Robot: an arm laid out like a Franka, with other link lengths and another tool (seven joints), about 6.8 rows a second.
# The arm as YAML. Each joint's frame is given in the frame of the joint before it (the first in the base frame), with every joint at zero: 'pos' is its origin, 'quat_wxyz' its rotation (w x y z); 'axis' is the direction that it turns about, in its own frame. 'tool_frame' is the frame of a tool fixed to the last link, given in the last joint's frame.
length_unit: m
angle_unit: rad
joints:
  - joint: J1
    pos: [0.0, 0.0, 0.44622]
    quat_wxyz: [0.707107, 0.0, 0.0, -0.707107]
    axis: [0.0, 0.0, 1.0]
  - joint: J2
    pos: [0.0, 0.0, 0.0]
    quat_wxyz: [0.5, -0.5, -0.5, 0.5]
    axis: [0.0, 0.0, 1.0]
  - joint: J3
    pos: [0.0, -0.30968, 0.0]
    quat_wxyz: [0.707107, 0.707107, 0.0, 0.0]
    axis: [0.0, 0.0, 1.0]
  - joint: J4
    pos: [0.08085, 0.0, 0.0]
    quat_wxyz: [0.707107, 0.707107, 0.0, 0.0]
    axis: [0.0, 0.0, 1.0]
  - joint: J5
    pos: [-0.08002, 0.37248, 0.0]
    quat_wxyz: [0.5, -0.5, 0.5, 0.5]
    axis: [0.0, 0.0, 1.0]
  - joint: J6
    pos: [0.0, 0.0, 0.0]
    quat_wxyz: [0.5, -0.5, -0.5, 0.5]
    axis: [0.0, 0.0, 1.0]
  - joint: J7
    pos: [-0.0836, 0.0, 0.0]
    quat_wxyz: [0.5, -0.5, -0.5, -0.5]
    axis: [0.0, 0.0, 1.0]
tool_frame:
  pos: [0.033, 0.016, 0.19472]
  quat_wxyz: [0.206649, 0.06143, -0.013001, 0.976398]
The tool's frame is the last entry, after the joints.
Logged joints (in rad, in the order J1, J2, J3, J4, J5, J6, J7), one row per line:
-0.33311 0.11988 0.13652 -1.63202 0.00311 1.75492 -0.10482
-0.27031 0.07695 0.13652 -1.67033 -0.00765 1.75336 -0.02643
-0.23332 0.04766 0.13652 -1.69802 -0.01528 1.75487 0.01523
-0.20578 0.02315 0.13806 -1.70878 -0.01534 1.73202 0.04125
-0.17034 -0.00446 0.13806 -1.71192 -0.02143 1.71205 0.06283
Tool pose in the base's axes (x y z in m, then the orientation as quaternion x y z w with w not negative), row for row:
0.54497 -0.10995 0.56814 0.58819 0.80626 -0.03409 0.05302
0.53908 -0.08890 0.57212 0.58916 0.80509 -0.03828 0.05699
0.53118 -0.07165 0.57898 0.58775 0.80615 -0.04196 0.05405
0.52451 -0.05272 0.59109 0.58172 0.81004 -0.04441 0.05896
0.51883 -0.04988 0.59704 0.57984 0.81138 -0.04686 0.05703
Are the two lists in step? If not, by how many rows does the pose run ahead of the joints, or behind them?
The pose runs 1 row ahead of the joints: the pose in row i belongs to the joints in row i + 1.
